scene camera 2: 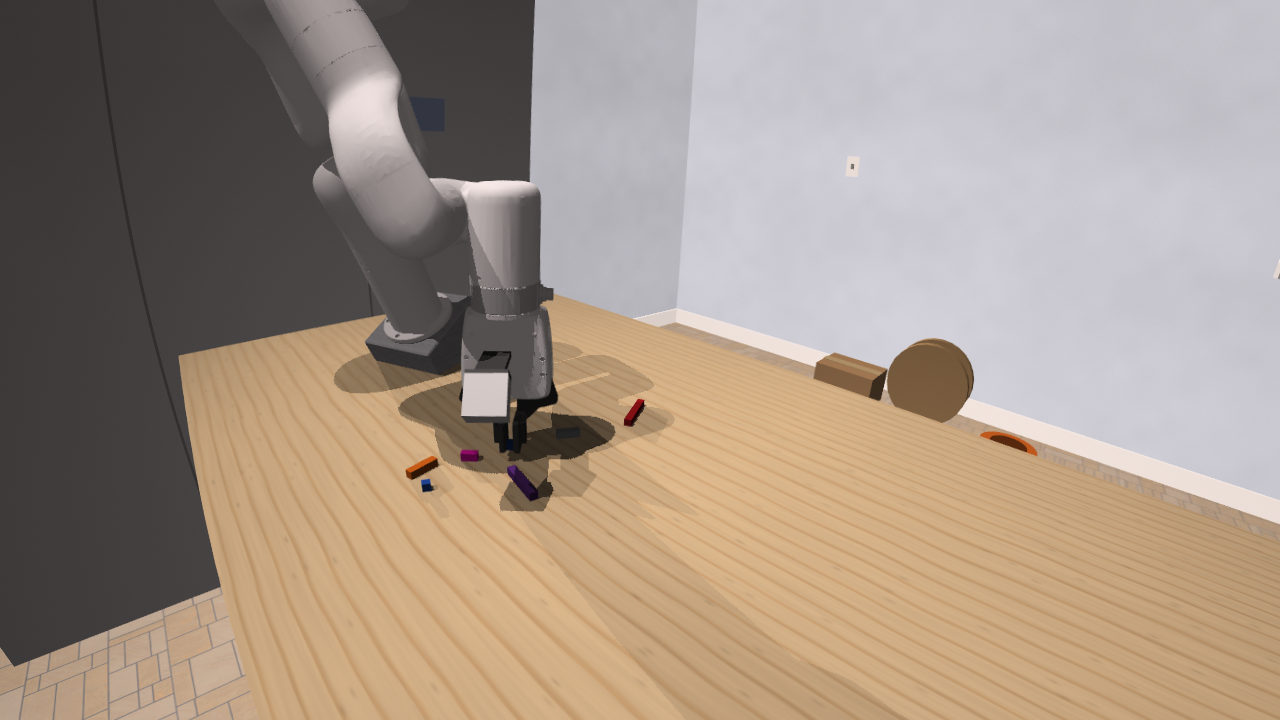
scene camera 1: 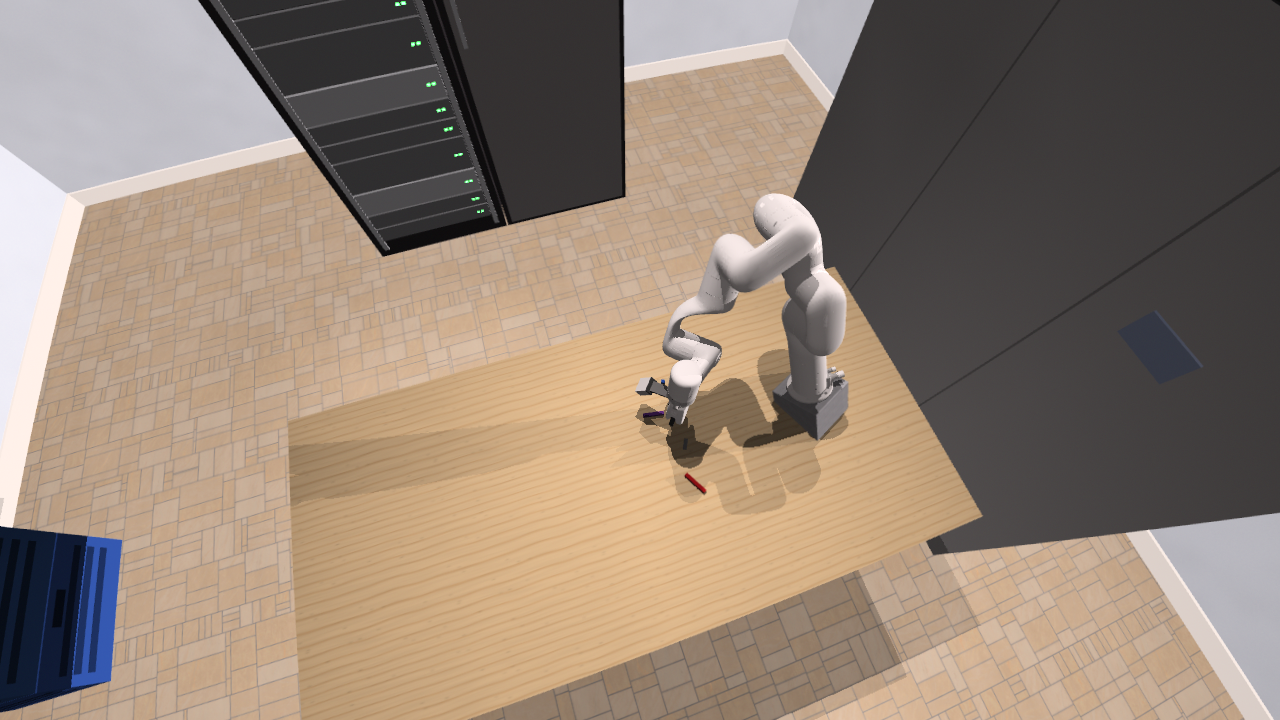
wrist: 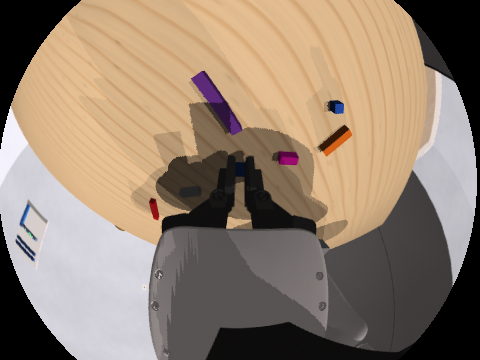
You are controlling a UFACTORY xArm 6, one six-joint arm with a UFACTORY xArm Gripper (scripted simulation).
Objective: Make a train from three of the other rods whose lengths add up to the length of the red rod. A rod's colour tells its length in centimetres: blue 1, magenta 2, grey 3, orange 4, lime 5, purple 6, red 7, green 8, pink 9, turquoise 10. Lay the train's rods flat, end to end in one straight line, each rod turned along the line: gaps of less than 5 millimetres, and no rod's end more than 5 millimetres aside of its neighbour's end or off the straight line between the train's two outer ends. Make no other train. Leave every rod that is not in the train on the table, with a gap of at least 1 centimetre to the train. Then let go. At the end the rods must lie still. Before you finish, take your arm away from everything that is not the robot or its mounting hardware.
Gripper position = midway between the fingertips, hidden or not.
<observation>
I see my gripper [scene camera 2: 511,447] and a purple rod [wrist: 203,82].
My gripper also shows in scene camera 1 [scene camera 1: 675,415] and in the wrist view [wrist: 240,166].
</observation>
